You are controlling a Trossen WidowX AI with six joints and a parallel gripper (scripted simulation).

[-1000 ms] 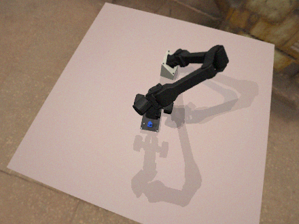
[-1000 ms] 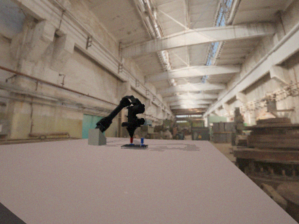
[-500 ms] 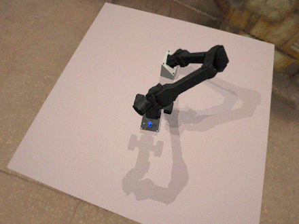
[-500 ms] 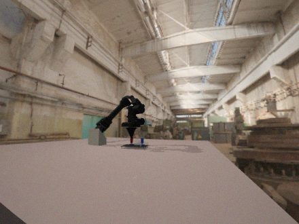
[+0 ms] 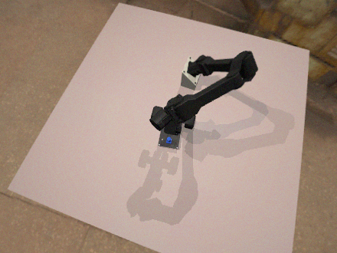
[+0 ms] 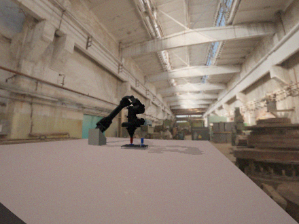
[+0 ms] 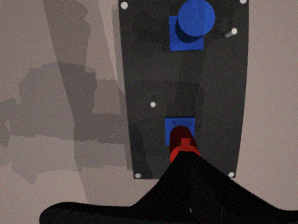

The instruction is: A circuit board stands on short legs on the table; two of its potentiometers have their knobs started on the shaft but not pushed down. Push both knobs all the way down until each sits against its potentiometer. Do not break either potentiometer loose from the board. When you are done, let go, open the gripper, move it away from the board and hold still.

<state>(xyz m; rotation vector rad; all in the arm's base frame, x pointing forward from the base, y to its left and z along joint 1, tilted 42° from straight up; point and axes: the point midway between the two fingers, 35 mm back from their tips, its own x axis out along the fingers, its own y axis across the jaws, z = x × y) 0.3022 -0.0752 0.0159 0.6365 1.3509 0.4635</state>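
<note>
The red knob lies 20 mm below my gripper tip. Round my gripper tip: blue knob 80 mm ahead, 10 mm below.
</note>
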